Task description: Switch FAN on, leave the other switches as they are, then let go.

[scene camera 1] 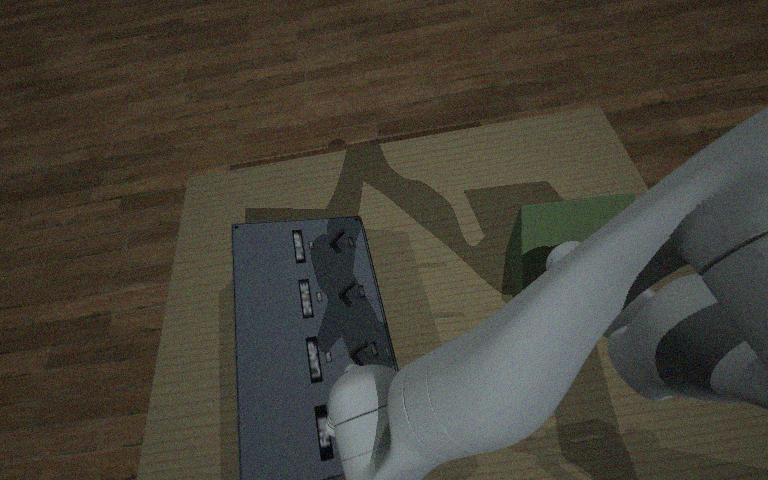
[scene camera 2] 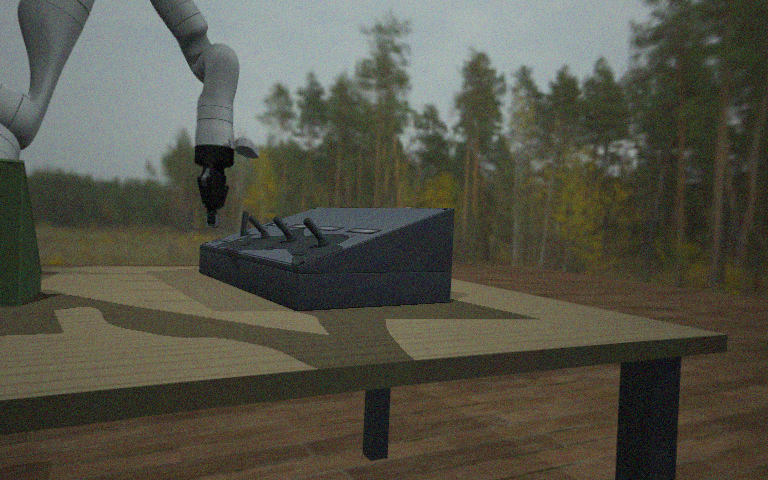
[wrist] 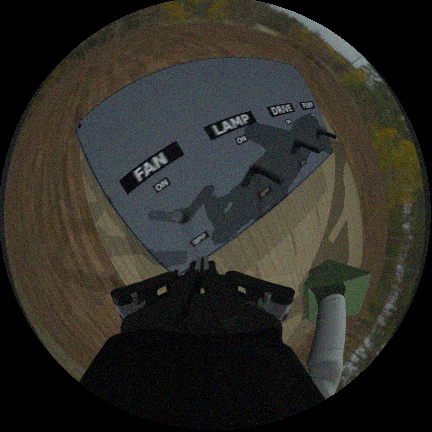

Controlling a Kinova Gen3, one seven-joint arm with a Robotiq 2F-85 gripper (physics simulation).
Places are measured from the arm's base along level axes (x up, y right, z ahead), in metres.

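Where they show: gripper, fingertip midpoint: [scene camera 2: 212, 227] [wrist: 202, 263]; arm's base at its link origin: [wrist: 331, 302].
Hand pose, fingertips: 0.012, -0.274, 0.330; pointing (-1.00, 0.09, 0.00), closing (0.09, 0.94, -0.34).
Observation:
Things, the pixels of their centre, and the offset from my fingertips, as dx, dy, dz. Level surfaces: height alone.
- grey sloped switch box at the middle of its body: [scene camera 2: 312, 254] [wrist: 249, 129] [scene camera 1: 317, 334] -0.040, +0.159, +0.169
- FAN lever at the middle of its body: [wrist: 180, 217] [scene camera 2: 244, 222] +0.013, -0.001, +0.061
- LAMP lever at the middle of its body: [wrist: 268, 172] [scene camera 1: 359, 347] [scene camera 2: 258, 225] +0.009, +0.119, +0.075
- DRIVE lever at the middle of its body: [scene camera 2: 283, 228] [scene camera 1: 347, 287] [wrist: 308, 146] +0.009, +0.236, +0.102
- PUMP lever at the middle of its body: [scene camera 2: 315, 230] [scene camera 1: 337, 236] [wrist: 327, 133] +0.009, +0.353, +0.129
- table at its surface level: dx -0.098
A grey sloped switch box [scene camera 1: 266, 316] [scene camera 2: 373, 288] [wrist: 150, 110] stands on the table. The FAN lever [scene camera 2: 244, 224] [wrist: 181, 216] stands upright in scene camera 2, which is tilted towards its ON side relative to the slope; the arm hides it in scene camera 1. The LAMP lever [scene camera 2: 258, 225] [wrist: 270, 175], DRIVE lever [scene camera 2: 283, 228] [wrist: 309, 147] and PUMP lever [scene camera 2: 315, 232] [wrist: 326, 134] lean to OFF. My gripper [scene camera 2: 211, 224] [wrist: 202, 263] is shut and empty, pointing down beside the low front edge at the FAN end, apart from the lever.
A green pedestal [scene camera 1: 566, 217] [scene camera 2: 16, 237] [wrist: 356, 295] carries the arm at the robot's side of the table [scene camera 1: 209, 198] [scene camera 2: 509, 333]. The arm's shadow falls across the switch box.

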